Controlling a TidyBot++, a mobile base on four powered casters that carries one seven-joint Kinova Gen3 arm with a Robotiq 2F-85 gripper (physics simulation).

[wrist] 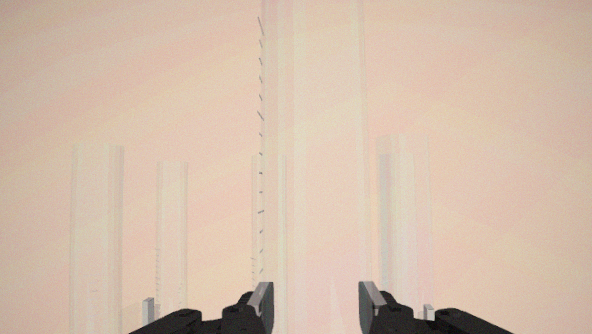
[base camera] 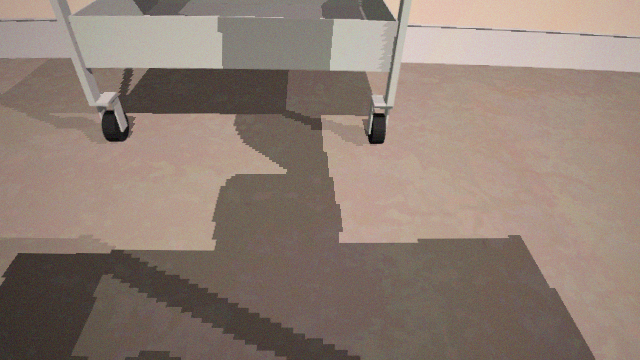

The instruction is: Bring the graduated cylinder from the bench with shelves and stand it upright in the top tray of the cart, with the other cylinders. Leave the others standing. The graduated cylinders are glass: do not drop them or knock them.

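Places are measured from the arm's base along level axes (x ahead, y left, z up), in centimetres.
Where they show: gripper, fingertip midpoint: [wrist: 316, 301].
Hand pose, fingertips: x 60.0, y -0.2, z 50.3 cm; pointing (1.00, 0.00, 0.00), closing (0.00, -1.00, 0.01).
Each offset is from my fingertips to the top centre of the thing. "spot": to the spot under its first point. Level surfaces: height alone.
My gripper [wrist: 316, 301] is shut on the graduated cylinder @(spot: dx -5.6, dy -0.4, dz +6.9 cm) [wrist: 327, 150], a clear glass tube with dark graduation marks along its left edge. It stands upright in the wrist view and runs out of the top of the picture. Behind it stand other clear cylinders: a wide one @(dx +11.4, dy +19.7, dz +9.8 cm) [wrist: 97, 225] at the left, a thinner one @(dx +28.3, dy +20.1, dz +9.8 cm) [wrist: 172, 225] beside it, a thin one partly behind the held cylinder, and overlapping glass @(dx +10.1, dy -7.3, dz +9.8 cm) [wrist: 405, 215] at the right. The cylinders' bases and the top tray's floor are hidden. The cart [base camera: 150, 42] shows its lower part in the base camera view.
The cart's two near casters [base camera: 115, 125] [base camera: 377, 128] rest on the floor @(dz -89.9 cm) [base camera: 475, 165], close in front of the base. Small light cart post tops @(spot: dx +33.7, dy +26.5, dz -13.6 cm) [wrist: 148, 311] [wrist: 429, 312] show beside the fingers. A wall with a pale baseboard [base camera: 500, 47] stands behind the cart. Shadows cross the floor.
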